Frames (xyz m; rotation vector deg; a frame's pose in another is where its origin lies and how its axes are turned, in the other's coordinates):
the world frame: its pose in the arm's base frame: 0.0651 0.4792 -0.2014 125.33 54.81 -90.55
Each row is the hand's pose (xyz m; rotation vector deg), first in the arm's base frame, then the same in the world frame.
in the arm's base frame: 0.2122 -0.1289 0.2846 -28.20 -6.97 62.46
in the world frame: -0.6319 0.4737 0.0627 117.35 2.86 -72.18
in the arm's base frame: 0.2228 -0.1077 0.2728 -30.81 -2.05 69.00
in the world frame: -0.6117 0.4667 0.0471 117.71 -3.34 -63.98
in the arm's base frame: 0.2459 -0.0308 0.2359 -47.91 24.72 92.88
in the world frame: -0.5467 0.4303 -0.0005 114.52 -22.17 -22.23
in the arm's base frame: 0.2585 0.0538 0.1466 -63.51 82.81 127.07
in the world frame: -0.4328 0.3892 -0.0256 93.47 -54.10 44.41
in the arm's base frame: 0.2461 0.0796 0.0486 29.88 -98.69 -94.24
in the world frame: -0.3360 0.3769 0.0044 50.93 -86.38 100.38
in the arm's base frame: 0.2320 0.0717 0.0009 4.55 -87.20 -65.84
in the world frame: -0.2975 0.3808 0.0366 14.00 -103.94 123.05
